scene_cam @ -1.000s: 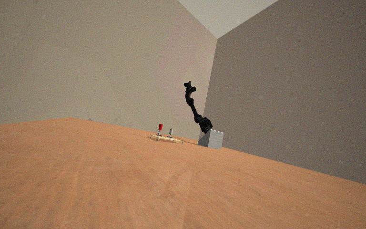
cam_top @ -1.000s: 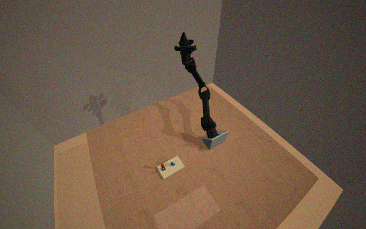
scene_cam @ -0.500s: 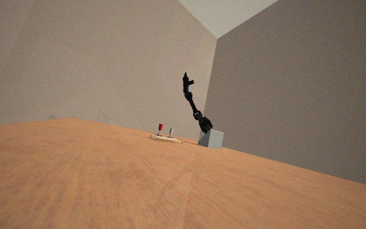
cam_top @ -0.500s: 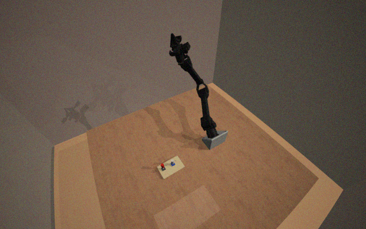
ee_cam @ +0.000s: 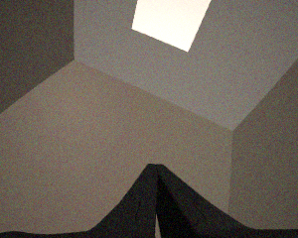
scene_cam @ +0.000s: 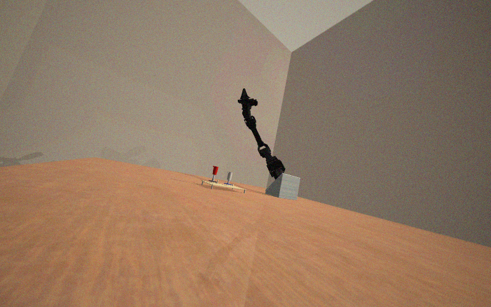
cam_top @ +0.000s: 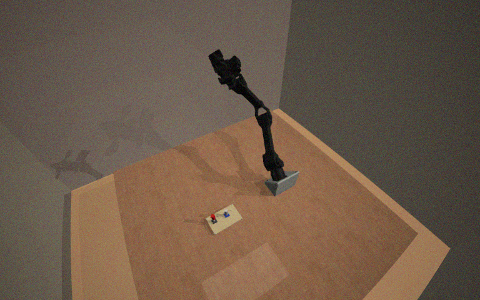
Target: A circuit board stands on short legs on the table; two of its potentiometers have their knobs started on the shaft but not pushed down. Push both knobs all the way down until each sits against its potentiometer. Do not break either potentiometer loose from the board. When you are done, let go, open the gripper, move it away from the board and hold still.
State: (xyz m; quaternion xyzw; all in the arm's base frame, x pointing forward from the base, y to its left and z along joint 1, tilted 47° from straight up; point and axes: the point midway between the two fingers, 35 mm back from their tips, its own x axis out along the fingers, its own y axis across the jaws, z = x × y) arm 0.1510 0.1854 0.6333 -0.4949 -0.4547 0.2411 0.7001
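My gripper tip is now 620 mm above the grey knob, 350 mm to the right of it and 140 mm short of it. From my gripper tip the other things lie so: red knob (610 mm below, 350 mm to the left, 210 mm ahead).
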